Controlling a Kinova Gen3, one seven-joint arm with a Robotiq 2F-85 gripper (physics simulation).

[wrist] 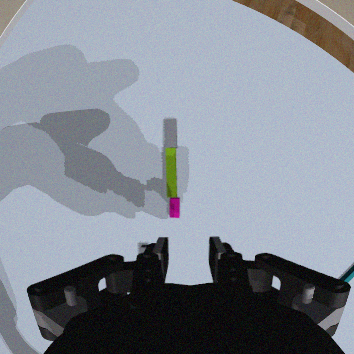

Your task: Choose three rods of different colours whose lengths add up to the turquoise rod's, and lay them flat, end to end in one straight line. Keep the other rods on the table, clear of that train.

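Frame: origin at the arm's base, x back, y left, z down, level; centimetres.
Where they show: gripper, fingertip midpoint: (188, 249).
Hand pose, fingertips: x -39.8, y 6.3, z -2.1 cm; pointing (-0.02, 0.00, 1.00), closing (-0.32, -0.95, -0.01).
Each offset is from my fingertips to the centre of the thing. Level surfaces: height alone.
A grey rod @[dx -8.8, dy +4.6, dz +7.3 cm] (170, 132), a lime-green rod @[dx -4.9, dy +3.4, dz +7.3 cm] (171, 171) and a short magenta rod @[dx -1.6, dy +1.9, dz +7.3 cm] (174, 207) lie flat in a row, running down the middle of the wrist view. The green rod's ends appear to meet the grey and magenta rods. The magenta rod sits slightly to the right of the green rod's line. My gripper (188, 249) is open and empty, its fingertips below the magenta rod in the view and a little to the right. Part of the turquoise rod @[dx +2.4, dy -23.7, dz +7.3 cm] (350, 272) shows at the right edge, partly cut off by the frame.
The pale blue-grey round table top @[dz +7.8 cm] (260, 125) has a light rim, with brown wooden floor (320, 32) beyond it at the upper right. Shadows of the arm and gripper fall across the left side and around the row of rods.
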